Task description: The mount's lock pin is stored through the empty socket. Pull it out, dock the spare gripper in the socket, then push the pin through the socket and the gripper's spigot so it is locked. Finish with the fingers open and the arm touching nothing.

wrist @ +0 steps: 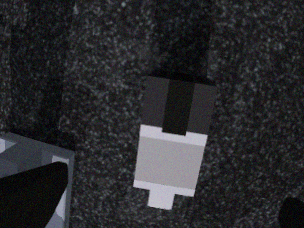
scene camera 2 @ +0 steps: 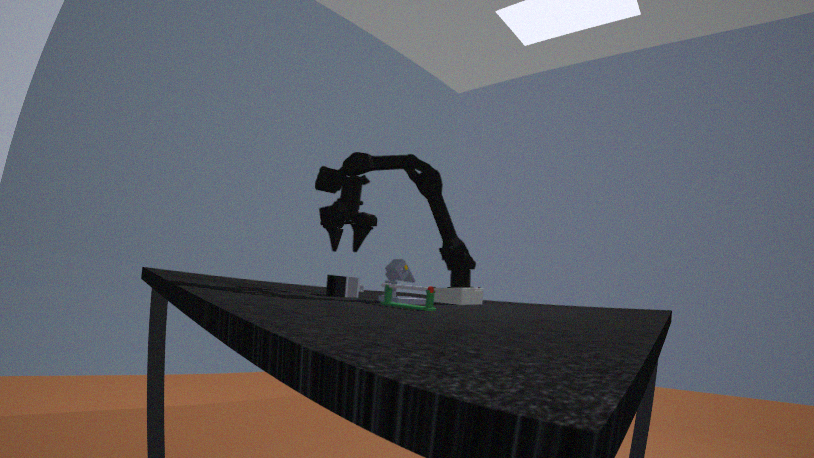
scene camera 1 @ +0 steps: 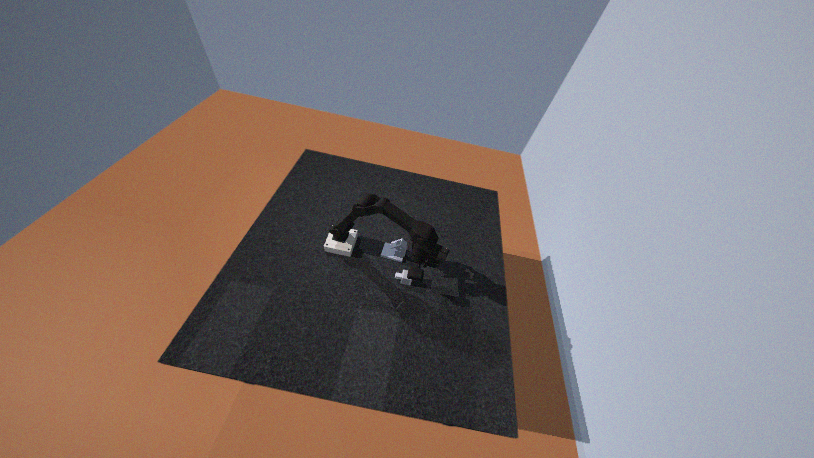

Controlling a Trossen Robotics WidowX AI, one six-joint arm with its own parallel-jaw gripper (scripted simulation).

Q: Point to a spare gripper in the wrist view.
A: At 177,111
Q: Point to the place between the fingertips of my gripper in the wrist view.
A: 175,193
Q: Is my gripper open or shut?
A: Open.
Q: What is my gripper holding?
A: Nothing.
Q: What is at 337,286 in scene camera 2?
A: A spare gripper.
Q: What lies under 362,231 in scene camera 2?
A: My gripper.
